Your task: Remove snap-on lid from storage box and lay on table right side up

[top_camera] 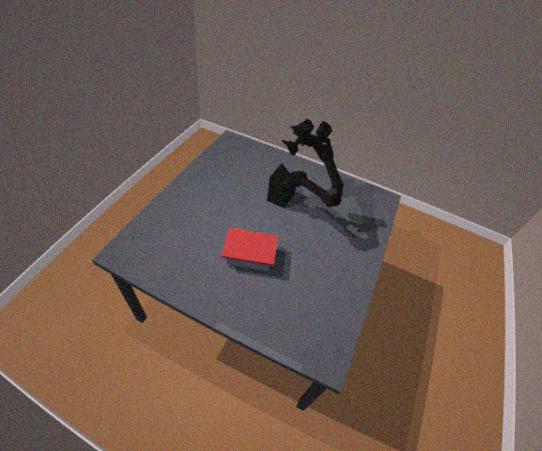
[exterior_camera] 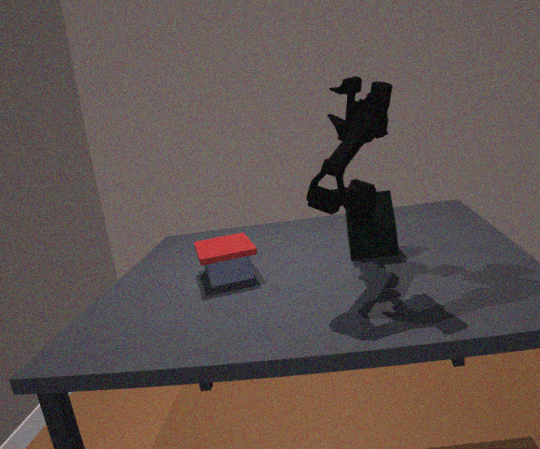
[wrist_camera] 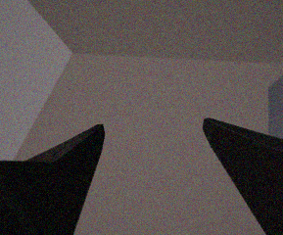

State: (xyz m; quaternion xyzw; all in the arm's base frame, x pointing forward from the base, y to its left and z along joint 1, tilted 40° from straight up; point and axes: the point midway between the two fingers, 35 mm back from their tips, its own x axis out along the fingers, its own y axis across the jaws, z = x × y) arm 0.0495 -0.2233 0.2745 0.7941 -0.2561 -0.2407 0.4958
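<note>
Right now my gripper tip is 38 cm short of the red lid, 8 cm to the right of it and 40 cm above it. Round my gripper tip: storage box (38 cm ahead, 8 cm to the left, 44 cm below).
</note>
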